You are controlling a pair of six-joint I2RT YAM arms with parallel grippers.
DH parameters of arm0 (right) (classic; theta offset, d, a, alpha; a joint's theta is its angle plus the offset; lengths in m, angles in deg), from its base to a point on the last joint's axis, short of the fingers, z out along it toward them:
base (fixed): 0 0 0 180
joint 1: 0 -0.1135 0.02 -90
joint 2: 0 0 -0.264 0
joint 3: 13.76 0 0.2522 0
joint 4: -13.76 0 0.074 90
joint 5: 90 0 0 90
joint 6: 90 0.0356 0 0
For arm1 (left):
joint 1: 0 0.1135 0.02 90
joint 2: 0 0 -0.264 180
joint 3: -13.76 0 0.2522 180
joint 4: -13.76 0 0.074 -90
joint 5: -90 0 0 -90
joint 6: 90 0.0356 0 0
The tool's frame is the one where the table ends.
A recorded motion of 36 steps. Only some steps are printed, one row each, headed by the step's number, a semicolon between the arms.
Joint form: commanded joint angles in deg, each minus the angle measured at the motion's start. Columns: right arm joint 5, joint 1, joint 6, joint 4, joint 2, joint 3; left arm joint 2, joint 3, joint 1, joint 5, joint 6, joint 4.
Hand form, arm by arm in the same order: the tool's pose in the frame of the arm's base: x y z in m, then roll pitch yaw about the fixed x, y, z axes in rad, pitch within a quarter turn. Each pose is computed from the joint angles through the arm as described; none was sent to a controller.
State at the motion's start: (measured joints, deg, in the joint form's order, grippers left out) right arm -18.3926 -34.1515 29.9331 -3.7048 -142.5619 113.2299; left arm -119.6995 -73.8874 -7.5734 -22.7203 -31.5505 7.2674
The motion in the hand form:
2: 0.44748 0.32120 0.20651 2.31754 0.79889 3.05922; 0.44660 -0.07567 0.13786 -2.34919 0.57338 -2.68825
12: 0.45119 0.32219 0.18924 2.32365 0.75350 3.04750; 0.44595 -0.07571 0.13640 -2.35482 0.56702 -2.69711
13: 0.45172 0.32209 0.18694 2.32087 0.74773 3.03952; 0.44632 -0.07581 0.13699 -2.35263 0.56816 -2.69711
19: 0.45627 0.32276 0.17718 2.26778 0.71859 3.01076; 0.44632 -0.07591 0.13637 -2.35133 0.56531 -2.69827
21: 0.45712 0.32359 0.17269 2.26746 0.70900 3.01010; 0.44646 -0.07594 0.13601 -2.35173 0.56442 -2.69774
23: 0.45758 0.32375 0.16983 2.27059 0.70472 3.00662; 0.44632 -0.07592 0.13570 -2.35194 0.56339 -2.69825
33: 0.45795 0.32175 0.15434 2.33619 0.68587 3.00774; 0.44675 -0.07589 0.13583 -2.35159 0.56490 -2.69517
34: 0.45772 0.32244 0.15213 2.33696 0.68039 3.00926; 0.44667 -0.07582 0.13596 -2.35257 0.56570 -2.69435
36: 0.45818 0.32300 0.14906 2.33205 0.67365 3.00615; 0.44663 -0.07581 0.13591 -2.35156 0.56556 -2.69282
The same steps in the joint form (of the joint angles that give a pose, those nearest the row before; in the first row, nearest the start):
2: 3.46 -0.57 -2.64 -2.79 7.38 -0.92; -1.41 -1.49 -0.34 0.46 1.15 -1.13
12: 3.40 -0.43 -0.92 -2.75 5.32 -0.61; -1.50 -1.46 -0.34 0.22 1.40 -1.55
13: 3.51 -0.39 -0.48 -2.48 5.10 -0.72; -1.50 -1.57 -0.34 0.14 1.40 -1.55
19: 1.46 -0.06 1.64 -0.32 3.52 -0.50; -1.59 -1.57 -0.34 -0.04 1.36 -1.55
21: 1.30 -0.07 1.99 -0.19 2.89 -0.30; -1.66 -1.60 -0.34 -0.01 1.32 -1.55
23: 1.54 -0.07 2.22 -0.08 2.57 -0.30; -1.67 -1.56 -0.34 -0.04 1.32 -1.55
33: 4.26 -0.05 2.25 -1.18 1.45 -0.80; -1.72 -1.64 -0.34 0.11 1.23 -1.47
34: 4.17 -0.12 2.41 -1.17 1.21 -0.78; -1.68 -1.61 -0.34 0.21 1.23 -1.47
36: 3.94 -0.12 2.78 -0.86 0.79 -0.72; -1.68 -1.57 -0.34 0.22 1.15 -1.38

